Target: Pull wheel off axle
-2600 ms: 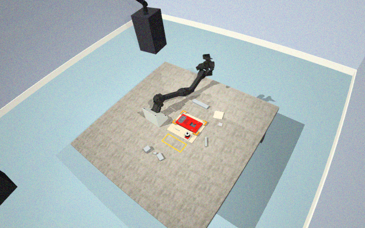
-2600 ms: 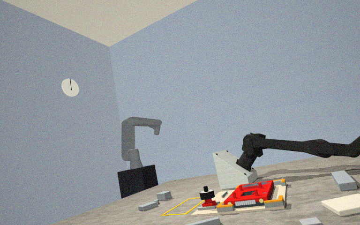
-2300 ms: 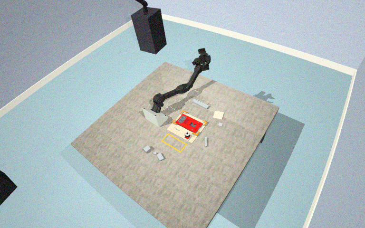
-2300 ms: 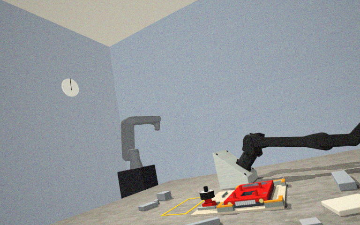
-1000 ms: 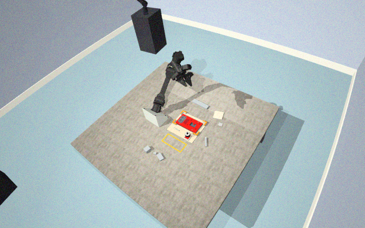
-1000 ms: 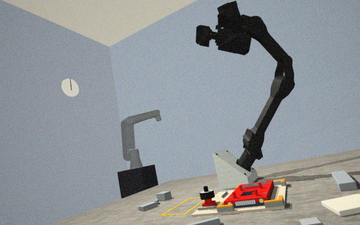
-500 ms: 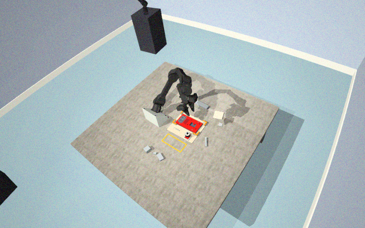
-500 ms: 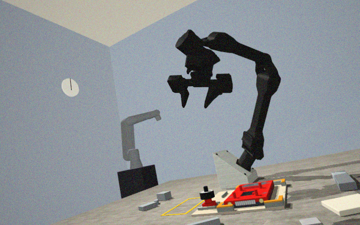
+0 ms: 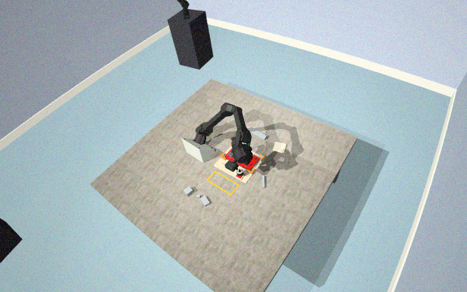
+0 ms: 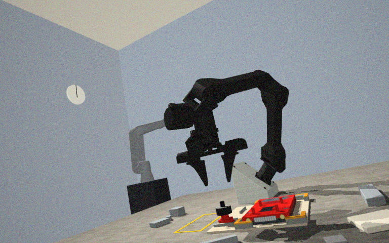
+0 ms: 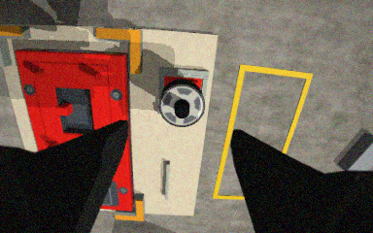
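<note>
Now: the wheel 10 mm behind my gripper tip and 70 mm below it. Also, from my gripper tip: upright axle: 10 mm behind, 70 mm below; then cream slab: 120 mm ahead, 310 mm to the left, 100 mm below.
</note>
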